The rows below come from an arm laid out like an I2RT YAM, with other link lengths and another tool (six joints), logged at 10 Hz.
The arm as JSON. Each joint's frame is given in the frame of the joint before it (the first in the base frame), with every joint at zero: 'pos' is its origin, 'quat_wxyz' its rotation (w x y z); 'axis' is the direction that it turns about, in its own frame. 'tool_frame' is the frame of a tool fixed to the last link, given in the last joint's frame.
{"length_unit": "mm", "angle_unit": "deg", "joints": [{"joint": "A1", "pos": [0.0, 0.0, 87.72], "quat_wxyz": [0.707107, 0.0, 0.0, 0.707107], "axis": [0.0, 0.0, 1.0]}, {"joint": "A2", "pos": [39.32, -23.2, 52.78], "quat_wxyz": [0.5, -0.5, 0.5, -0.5], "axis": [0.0, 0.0, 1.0]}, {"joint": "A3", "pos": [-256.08, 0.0, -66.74], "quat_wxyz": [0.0, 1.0, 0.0, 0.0], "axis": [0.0, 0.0, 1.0]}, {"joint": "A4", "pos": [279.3, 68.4, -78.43], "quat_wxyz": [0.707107, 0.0, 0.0, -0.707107], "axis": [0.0, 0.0, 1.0]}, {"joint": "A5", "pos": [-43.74, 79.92, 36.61], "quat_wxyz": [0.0, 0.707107, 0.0, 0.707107], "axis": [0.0, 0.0, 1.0]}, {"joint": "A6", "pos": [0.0, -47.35, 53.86], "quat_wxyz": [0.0, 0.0, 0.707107, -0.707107], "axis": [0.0, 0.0, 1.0]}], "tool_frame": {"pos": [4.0, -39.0, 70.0], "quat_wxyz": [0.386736, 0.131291, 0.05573, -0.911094]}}
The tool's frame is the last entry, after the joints.
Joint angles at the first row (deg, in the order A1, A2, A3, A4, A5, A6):
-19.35, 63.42, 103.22, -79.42, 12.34, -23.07
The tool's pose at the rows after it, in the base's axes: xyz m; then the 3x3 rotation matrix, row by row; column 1 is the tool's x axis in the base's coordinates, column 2 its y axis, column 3 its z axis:
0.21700 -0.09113 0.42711; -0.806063 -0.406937 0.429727; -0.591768 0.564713 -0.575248; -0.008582 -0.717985 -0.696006
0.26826 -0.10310 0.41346; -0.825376 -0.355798 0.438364; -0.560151 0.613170 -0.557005; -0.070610 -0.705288 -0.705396
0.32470 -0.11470 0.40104; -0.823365 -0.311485 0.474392; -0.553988 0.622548 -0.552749; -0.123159 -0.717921 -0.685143
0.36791 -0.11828 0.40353; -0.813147 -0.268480 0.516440; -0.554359 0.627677 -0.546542; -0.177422 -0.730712 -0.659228
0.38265 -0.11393 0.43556; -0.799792 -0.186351 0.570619; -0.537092 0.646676 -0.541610; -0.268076 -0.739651 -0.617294
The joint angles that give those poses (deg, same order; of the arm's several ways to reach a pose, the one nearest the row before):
-19.29, 68.90, 103.15, -76.55, 8.73, -22.22
-18.89, 75.35, 103.15, -69.38, 8.30, -17.98
-17.91, 82.41, 104.22, -60.80, 8.30, -15.88
-16.62, 89.14, 109.54, -56.45, 8.34, -13.98
-15.75, 92.99, 118.85, -57.32, 8.30, -10.70

